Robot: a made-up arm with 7 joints. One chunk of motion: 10 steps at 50 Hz.
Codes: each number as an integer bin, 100 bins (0 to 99) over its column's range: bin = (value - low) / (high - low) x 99, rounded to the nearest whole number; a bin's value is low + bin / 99 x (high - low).
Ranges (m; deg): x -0.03..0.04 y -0.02..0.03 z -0.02..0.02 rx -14..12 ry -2..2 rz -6..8
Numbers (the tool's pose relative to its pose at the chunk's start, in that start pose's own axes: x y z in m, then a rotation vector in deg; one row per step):
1: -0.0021 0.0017 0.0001 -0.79 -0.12 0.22
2: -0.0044 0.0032 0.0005 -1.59 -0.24 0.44
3: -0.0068 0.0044 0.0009 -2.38 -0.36 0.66
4: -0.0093 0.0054 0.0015 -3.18 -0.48 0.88
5: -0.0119 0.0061 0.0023 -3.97 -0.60 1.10
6: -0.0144 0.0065 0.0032 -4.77 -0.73 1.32
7: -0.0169 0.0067 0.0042 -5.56 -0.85 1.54
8: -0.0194 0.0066 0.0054 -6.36 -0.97 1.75
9: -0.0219 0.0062 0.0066 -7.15 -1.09 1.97
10: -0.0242 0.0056 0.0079 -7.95 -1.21 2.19
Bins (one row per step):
1: 39 43 50 50 47 44
2: 36 46 51 47 44 46
3: 33 48 52 44 41 47
4: 29 50 53 41 38 49
5: 26 52 55 38 35 50
6: 22 52 57 35 31 52
7: 19 53 60 32 28 53
8: 15 53 63 29 25 55
9: 11 52 66 26 23 56
10: 8 51 69 23 20 58

